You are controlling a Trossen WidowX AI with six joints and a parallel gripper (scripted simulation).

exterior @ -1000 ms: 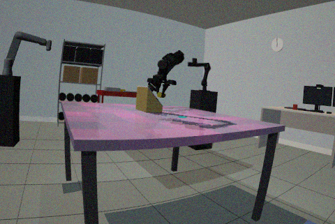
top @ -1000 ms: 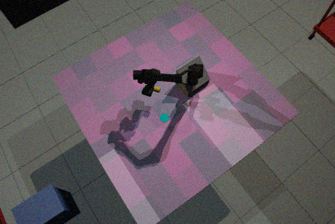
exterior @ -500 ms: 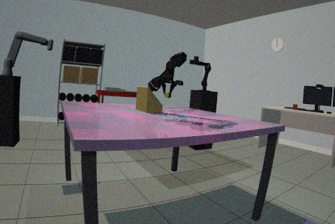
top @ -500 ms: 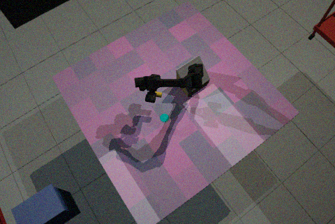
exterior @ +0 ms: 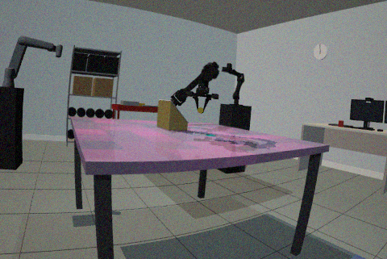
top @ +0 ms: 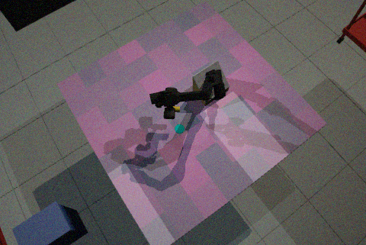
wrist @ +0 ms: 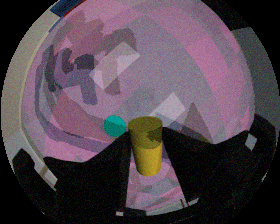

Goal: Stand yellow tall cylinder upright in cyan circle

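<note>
Now: gripper tip 10 mm past the cyan circle, 80 mm to the right of it and 140 mm above it. The rest, counted from my gripper tip: yellow tall cylinder 20 mm behind, 10 mm to the left.
</note>
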